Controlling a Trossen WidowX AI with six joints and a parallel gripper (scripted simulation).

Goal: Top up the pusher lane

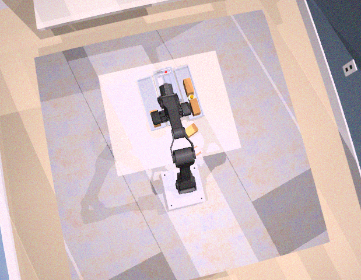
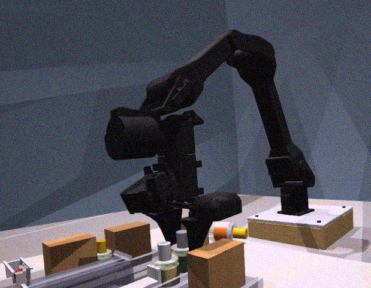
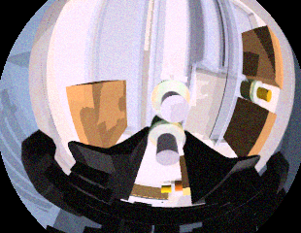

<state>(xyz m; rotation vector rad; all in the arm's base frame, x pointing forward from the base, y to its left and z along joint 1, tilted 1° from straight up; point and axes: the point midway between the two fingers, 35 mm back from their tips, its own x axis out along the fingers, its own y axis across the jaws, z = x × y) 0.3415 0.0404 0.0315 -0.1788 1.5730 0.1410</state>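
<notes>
Right now my gripper tip is 140 mm short of the sprung lane and 20 mm above it. The rest, counted from my gripper tip: red mark 230 mm ahead, 10 mm to the left, 30 mm above.
</notes>
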